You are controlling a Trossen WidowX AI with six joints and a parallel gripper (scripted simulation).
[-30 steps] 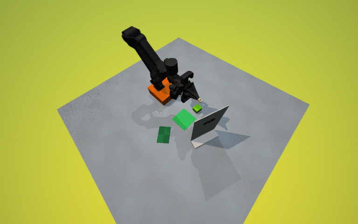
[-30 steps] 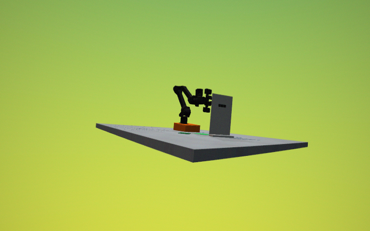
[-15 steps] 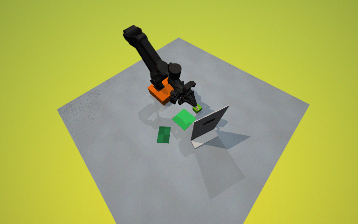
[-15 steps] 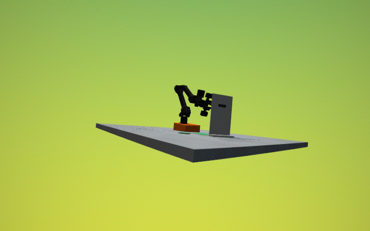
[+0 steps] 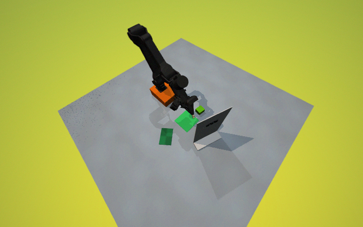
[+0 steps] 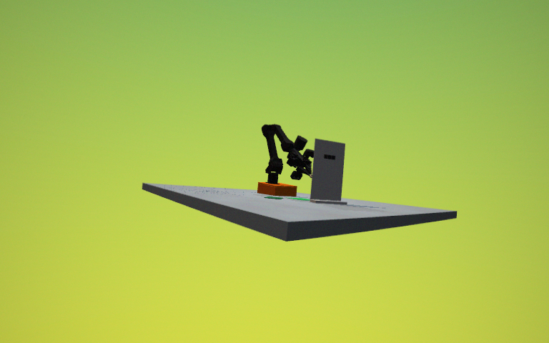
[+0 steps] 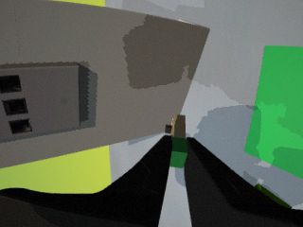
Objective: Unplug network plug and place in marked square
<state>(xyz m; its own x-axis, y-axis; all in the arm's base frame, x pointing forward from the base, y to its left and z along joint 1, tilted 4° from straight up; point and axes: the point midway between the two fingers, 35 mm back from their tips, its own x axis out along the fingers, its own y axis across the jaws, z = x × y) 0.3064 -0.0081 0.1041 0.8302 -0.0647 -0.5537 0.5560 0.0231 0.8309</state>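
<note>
The green marked square lies 13 cm below my gripper tip, 4 cm behind it and 1 cm to the right of it. Round my gripper tip: darker green rectangle (18 cm to the right, 13 cm below, 5 cm behind); then network plug (1 cm ahead); then grey panel (13 cm ahead).
</note>
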